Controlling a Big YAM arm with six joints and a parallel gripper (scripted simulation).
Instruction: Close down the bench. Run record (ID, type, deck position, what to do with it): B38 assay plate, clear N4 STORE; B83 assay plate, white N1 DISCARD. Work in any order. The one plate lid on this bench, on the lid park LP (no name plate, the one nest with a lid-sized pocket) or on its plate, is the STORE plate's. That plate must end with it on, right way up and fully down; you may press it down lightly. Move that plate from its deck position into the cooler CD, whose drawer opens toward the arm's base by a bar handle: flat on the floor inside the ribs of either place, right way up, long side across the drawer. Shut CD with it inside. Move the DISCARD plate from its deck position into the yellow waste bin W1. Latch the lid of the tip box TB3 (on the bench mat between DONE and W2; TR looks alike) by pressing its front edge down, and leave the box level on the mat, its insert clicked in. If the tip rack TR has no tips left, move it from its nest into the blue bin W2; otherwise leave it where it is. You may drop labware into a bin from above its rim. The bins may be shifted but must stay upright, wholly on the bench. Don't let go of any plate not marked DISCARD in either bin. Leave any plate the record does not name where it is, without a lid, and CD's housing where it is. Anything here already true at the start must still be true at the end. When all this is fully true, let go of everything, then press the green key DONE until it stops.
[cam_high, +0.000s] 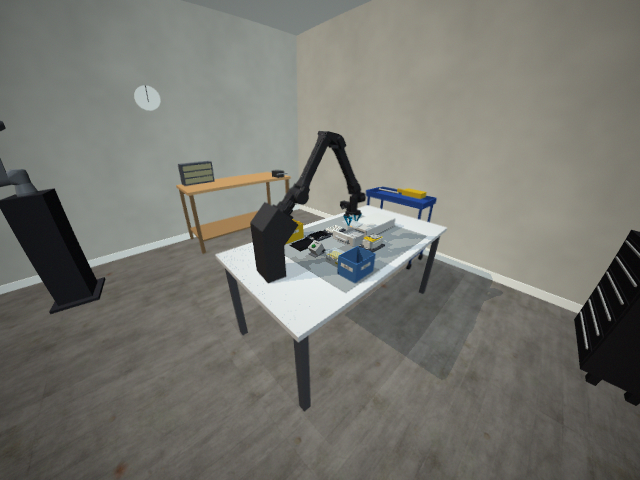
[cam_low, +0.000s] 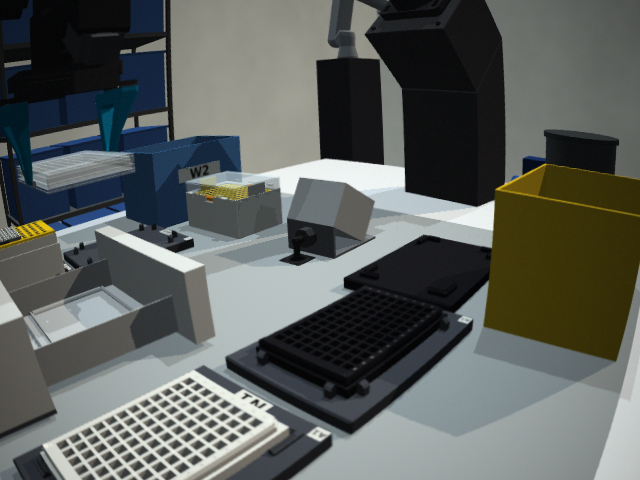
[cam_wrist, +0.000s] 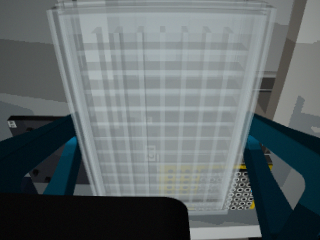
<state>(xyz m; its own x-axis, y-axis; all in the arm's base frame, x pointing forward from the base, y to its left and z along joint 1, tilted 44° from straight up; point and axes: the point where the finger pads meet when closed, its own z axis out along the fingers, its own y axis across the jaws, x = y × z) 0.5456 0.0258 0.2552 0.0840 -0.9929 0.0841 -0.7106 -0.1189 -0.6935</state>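
The cooler drawer lies 50 mm ahead of my hand, 40 mm to the left of it and 130 mm below it. From my hand the other things lie so: tip rack TR 70 mm ahead, 150 mm to the right, 100 mm below; then clear plate lid right at my hand; then clear plate right at my hand.
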